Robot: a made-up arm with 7 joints. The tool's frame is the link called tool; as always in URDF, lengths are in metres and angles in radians. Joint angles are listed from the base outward.
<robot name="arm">
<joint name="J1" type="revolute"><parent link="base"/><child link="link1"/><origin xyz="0.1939 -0.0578 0.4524"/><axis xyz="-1 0 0"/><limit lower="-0.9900" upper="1.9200"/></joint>
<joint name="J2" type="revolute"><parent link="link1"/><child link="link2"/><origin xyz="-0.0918 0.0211 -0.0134"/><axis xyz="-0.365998 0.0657 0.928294"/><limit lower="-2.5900" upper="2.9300"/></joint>
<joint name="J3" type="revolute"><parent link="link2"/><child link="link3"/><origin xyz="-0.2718 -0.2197 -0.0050"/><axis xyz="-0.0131 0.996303 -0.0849"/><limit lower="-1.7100" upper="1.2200"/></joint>
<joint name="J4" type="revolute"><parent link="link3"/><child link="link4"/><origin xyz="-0.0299 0.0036 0.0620"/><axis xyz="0 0 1"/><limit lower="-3.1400" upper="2.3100"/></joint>
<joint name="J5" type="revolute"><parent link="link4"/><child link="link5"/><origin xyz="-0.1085 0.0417 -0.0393"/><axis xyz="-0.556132 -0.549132 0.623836"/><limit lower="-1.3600" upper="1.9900"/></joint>
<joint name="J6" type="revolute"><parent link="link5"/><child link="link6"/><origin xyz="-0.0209 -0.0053 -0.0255"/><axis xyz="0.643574 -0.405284 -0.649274"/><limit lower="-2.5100" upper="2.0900"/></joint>
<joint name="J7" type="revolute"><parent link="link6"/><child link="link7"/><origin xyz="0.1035 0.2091 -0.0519"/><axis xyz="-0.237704 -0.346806 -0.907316"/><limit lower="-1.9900" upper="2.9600"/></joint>
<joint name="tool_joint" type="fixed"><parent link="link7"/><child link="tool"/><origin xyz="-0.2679 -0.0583 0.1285" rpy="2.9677 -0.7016 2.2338"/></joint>
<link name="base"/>
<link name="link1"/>
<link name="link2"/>
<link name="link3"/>
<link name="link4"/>
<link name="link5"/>
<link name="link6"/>
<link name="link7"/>
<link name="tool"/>
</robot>
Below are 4 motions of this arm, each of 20 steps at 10 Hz.
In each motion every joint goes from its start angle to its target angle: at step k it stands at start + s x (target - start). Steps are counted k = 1, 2, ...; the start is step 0. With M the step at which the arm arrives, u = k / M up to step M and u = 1 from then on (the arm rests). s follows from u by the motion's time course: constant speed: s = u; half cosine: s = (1 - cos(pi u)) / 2; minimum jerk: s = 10 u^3 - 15 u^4 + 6 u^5.
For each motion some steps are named. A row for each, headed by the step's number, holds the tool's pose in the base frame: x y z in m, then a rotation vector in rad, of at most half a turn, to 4 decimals.
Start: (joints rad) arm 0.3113 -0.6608 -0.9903 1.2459 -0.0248 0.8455 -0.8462
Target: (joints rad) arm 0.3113 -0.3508 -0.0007 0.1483 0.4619 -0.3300 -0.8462
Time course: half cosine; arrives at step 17
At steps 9, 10, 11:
9: -0.4288 -0.1313 0.4279 0.0129 -2.7534 0.2362
10: -0.4252 -0.1185 0.4452 -0.0685 -2.6730 0.3036
11: -0.4186 -0.1060 0.4624 -0.1427 -2.5835 0.3741

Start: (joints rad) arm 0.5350 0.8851 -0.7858 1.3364 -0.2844 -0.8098 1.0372
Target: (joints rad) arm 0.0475 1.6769 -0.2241 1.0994 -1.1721 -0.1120 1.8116
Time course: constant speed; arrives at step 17
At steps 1, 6, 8, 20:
1: 0.1533 -0.8673 0.7716 -1.3367 2.4923 -0.6054
6: 0.0575 -0.8772 0.7554 -0.8212 2.9012 -0.4383
8: 0.0190 -0.8538 0.7546 -0.5733 2.9818 -0.4056
20: -0.0829 -0.6106 0.6498 0.4518 2.6928 -0.3454

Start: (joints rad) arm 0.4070 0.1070 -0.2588 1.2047 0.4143 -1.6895 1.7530
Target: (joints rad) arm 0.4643 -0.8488 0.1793 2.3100 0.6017 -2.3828 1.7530
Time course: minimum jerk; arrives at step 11
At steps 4, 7, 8, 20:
4: 0.0106 -0.7524 0.4449 -1.3791 1.7568 0.0623
7: 0.1063 -0.5133 0.3824 -1.5744 1.4098 0.1647
8: 0.1389 -0.4397 0.3724 -1.5900 1.2779 0.1868
20: 0.1722 -0.3644 0.3719 -1.5903 1.1295 0.1978

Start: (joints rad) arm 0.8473 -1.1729 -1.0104 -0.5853 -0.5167 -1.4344 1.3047
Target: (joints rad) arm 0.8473 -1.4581 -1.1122 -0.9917 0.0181 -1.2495 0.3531
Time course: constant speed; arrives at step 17
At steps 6, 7, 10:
6: 0.2367 0.2786 -0.0518 1.8111 0.4983 0.4726
7: 0.2396 0.2786 -0.0392 1.8308 0.5043 0.4789
10: 0.2441 0.2782 -0.0008 1.8907 0.5239 0.5023

